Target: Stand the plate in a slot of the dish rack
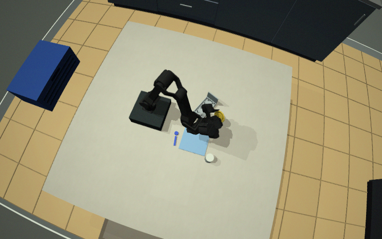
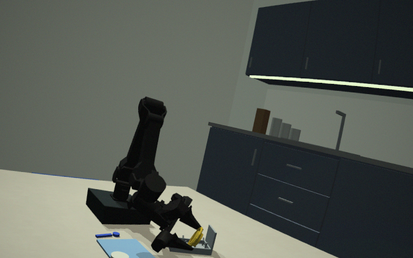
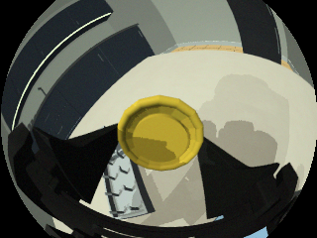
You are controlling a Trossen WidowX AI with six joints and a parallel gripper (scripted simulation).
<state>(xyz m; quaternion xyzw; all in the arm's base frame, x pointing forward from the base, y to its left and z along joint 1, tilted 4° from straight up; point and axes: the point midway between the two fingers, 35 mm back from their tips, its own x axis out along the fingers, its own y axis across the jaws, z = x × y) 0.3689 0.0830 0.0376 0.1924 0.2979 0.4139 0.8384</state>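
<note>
Right now my gripper tip is 10 cm past the grey dish rack, 4 cm to the right of it and 6 cm above it. The rest, counted from my gripper tip: light blue mat 7 cm behind, 17 cm to the right, 8 cm below; white cup 4 cm ahead, 23 cm to the right, 5 cm below; yellow plate 1 cm to the right.
</note>
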